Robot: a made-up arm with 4 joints.
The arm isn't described. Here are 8 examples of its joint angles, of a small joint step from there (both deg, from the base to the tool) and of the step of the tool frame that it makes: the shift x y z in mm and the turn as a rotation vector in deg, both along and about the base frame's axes.
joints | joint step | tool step
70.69 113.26 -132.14 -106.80 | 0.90 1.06 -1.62 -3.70 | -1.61 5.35 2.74 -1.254 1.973 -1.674
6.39 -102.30 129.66 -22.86 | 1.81 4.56 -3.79 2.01 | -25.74 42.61 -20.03 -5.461 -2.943 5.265
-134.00 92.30 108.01 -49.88 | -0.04 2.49 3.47 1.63 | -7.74 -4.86 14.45 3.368 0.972 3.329
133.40 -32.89 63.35 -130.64 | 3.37 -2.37 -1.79 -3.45 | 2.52 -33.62 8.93 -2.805 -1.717 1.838
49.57 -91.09 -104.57 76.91 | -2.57 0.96 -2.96 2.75 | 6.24 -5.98 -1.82 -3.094 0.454 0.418
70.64 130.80 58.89 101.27 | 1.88 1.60 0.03 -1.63 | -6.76 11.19 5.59 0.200 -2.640 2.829
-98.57 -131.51 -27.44 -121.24 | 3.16 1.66 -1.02 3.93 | -10.47 -2.85 -0.71 0.506 -1.888 5.133
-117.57 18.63 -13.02 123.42 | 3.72 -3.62 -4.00 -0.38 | 6.98 -8.51 15.86 2.066 -4.604 2.654
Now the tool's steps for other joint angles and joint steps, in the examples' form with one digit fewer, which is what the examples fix.
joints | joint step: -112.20 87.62 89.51 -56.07 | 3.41 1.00 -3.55 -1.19
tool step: 2.0 -13.7 5.8 -0.64 1.36 -0.18
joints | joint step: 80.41 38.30 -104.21 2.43 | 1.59 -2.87 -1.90 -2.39
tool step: -10.4 2.6 6.9 -2.34 3.90 2.30
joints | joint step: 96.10 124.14 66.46 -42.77 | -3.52 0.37 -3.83 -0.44
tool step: 9.7 -45.2 0.8 2.52 -0.37 -6.46
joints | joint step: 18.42 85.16 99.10 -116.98 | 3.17 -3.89 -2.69 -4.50
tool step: 4.7 30.8 -13.7 5.63 -2.33 -0.03
